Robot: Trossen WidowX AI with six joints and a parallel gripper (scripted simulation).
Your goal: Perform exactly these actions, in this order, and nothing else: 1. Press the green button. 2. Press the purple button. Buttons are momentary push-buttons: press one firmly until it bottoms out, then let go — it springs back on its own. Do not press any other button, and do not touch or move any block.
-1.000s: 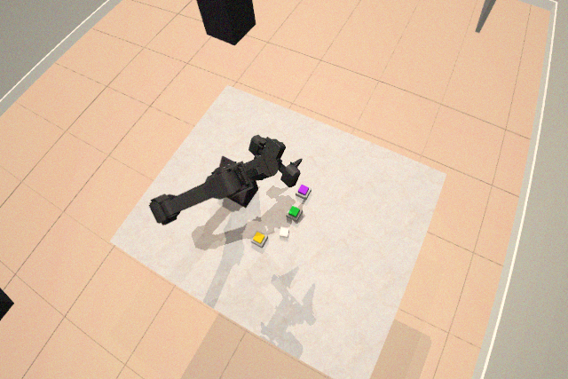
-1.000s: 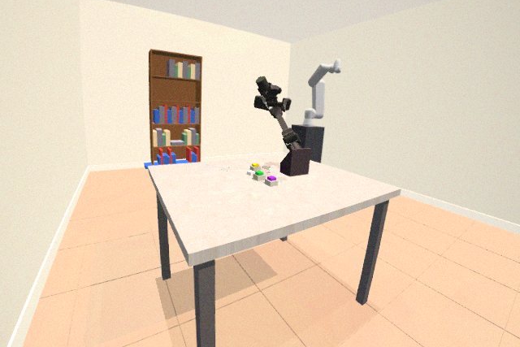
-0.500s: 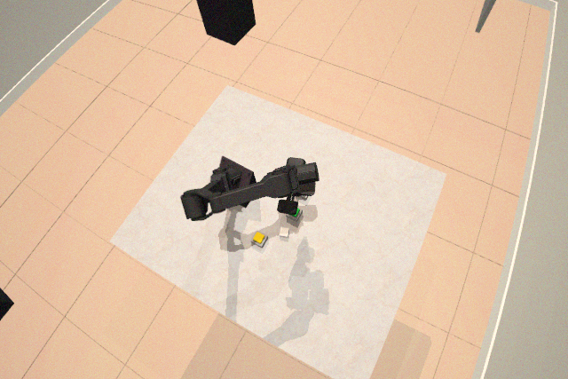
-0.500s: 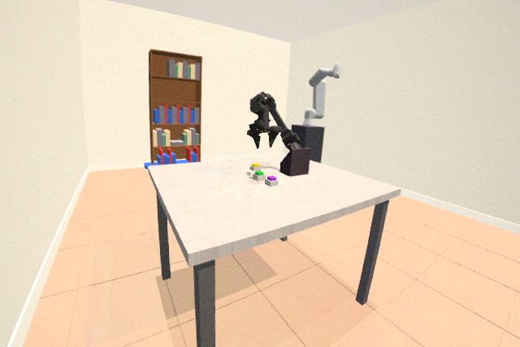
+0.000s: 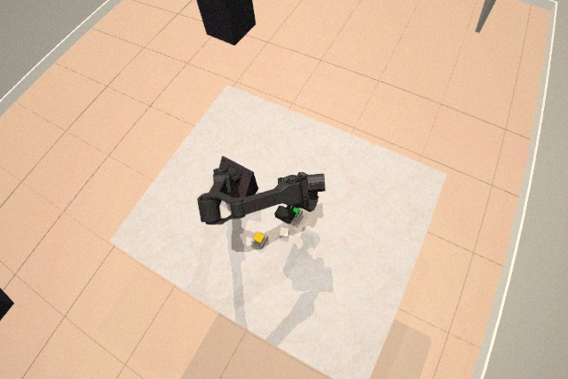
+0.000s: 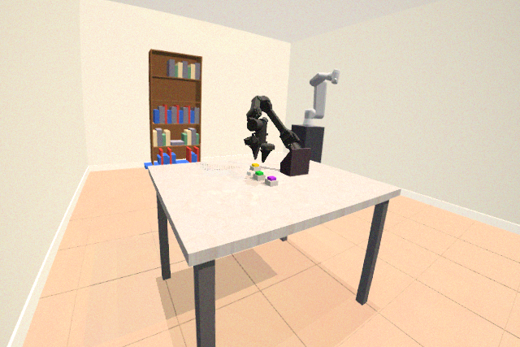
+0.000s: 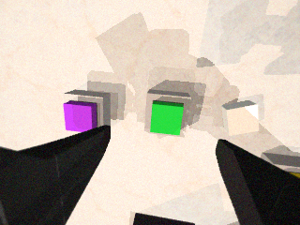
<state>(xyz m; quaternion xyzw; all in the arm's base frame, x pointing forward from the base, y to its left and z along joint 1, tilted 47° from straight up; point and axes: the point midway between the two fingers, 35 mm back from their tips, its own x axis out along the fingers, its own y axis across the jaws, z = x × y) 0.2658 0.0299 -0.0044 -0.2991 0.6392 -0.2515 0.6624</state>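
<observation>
My gripper tip is 10 mm past the green button and 70 mm above it. Round my gripper tip: yellow button (70 mm behind, 160 mm to the right, 70 mm below); purple button (20 mm behind, 90 mm to the left, 70 mm below); small white block (90 mm to the right, 90 mm below).
</observation>
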